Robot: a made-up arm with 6 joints. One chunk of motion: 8 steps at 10 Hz.
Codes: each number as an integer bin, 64 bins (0 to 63) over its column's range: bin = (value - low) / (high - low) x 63, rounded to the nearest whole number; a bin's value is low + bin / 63 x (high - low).
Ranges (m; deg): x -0.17..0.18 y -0.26..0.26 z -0.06..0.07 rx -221..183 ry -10..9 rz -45..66
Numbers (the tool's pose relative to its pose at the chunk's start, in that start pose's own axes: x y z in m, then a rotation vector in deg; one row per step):
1: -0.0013 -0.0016 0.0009 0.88 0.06 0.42
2: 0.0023 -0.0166 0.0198 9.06 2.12 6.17
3: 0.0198 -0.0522 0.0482 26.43 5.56 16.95
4: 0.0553 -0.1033 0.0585 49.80 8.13 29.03
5: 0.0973 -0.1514 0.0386 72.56 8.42 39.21
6: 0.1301 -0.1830 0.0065 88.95 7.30 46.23
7: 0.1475 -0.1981 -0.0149 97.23 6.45 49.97
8: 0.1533 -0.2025 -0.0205 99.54 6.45 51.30
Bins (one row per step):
1: 30 31 30 35 33 26
2: 31 29 39 36 40 29
3: 34 25 52 39 52 35
4: 41 19 57 42 60 42
5: 48 13 48 46 61 48
6: 54 9 32 48 57 52
7: 57 7 22 50 55 54
8: 58 7 19 50 55 55

